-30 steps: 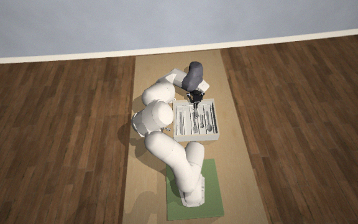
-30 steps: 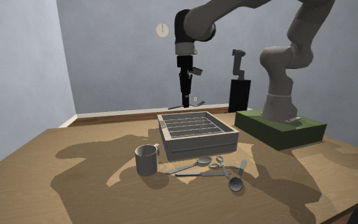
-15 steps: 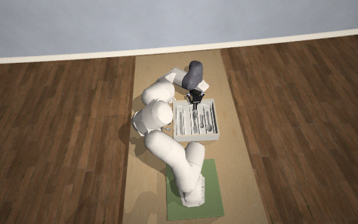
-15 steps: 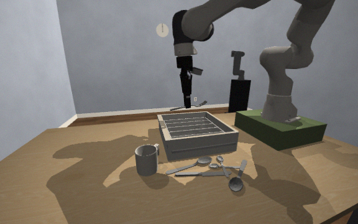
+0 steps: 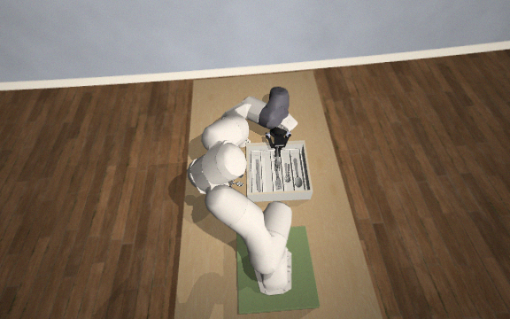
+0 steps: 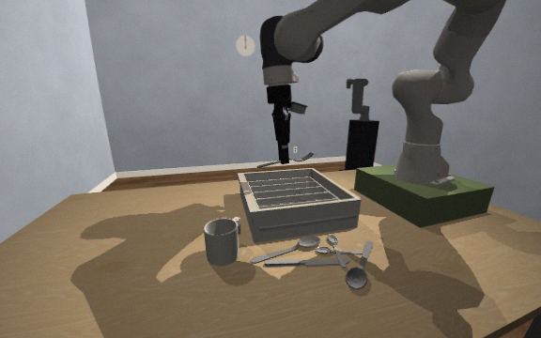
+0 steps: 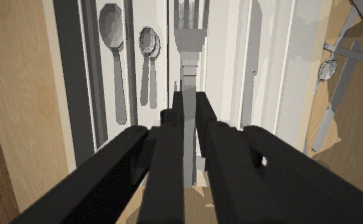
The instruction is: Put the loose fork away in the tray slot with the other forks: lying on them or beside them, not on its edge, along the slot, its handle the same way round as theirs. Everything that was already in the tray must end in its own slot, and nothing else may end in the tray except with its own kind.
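My hand is 17 cm above the cutlery tray and 3 cm past it. Also, from my hand: white mug: 23 cm ahead, 19 cm to the left, 17 cm below.
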